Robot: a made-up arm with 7 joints.
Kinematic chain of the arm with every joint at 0, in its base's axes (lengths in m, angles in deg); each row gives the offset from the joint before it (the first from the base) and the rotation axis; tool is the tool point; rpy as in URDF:
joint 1: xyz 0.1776 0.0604 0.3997 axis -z
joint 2: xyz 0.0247 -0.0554 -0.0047 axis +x
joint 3: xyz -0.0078 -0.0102 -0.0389 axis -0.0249 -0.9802 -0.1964
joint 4: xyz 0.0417 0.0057 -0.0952 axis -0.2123 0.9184 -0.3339
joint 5: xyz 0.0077 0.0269 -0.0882 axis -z
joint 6: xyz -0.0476 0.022 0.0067 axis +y
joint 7: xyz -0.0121 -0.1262 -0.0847 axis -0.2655 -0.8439 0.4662
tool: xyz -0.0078 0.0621 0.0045 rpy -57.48 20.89 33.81
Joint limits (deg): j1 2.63..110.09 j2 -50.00..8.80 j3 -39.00..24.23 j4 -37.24..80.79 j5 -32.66..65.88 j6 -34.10..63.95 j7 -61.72..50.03
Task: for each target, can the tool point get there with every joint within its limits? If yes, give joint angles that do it. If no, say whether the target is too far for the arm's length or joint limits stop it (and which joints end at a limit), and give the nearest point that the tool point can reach.
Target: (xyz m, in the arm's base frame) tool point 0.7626 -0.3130 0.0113
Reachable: no: too far | nearest point 0.4217 -0.1469 0.2096 | short by 0.428 m
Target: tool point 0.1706 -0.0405 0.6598
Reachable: no: joint limits stop it (at a limit: joint 1, joint 2, joint 3, joint 5, joint 6, joint 7) | nearest point 0.1234 -0.0157 0.4514 | short by 0.215 m
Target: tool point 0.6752 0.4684 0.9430
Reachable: no: too far | nearest point 0.2808 0.1827 0.3977 | short by 0.731 m
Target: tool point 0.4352 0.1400 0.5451
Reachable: no: joint limits stop it (at a limit: joint 1, joint 2, joint 3, joint 4, joint 7) | nearest point 0.2990 0.1384 0.3947 | short by 0.203 m
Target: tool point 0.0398 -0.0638 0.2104
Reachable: yes | joints 30.84 -34.97 14.04 55.20 13.25 -12.75 -5.35
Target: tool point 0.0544 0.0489 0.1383
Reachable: yes | joints 84.63 -8.20 5.93 28.54 -7.87 -20.15 -25.63
